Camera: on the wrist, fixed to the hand. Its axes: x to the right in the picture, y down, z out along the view.
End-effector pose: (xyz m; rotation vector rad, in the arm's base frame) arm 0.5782 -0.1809 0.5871 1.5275 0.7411 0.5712
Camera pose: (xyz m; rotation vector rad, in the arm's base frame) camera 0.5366 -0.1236 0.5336 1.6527 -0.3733 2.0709
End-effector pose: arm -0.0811 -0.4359 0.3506 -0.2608 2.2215 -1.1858
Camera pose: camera -0.1399 -0.4339 0.4171 1.5158 1.8806 -0.1829
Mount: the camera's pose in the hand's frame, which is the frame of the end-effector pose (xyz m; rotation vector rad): 0.0186 -0.0586 -0.0640 -0.1232 0.4303 1.5614
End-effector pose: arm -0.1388 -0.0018 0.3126 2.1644 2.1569 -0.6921
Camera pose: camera -0.1763 0.0388 0.3820 3.0153 0.0140 0.0657
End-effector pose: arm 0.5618 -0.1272 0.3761 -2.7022 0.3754 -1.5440
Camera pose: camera 0.5283 -0.0670 0.4321 -1.1151 1.9122 -1.3319
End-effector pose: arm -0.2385 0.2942 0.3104 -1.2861 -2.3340 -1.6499
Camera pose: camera -0.3142 0.2487 0.3013 -1.7020 -0.4768 -1.1645
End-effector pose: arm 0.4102 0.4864 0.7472 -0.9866 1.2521 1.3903
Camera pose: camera 0.4616 0.4249 0.7091 0.1605 -1.9777 -1.9371
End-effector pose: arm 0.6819 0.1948 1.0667 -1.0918 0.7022 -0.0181
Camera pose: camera 0.6813 0.1086 1.0877 -0.4028 1.8024 1.1559
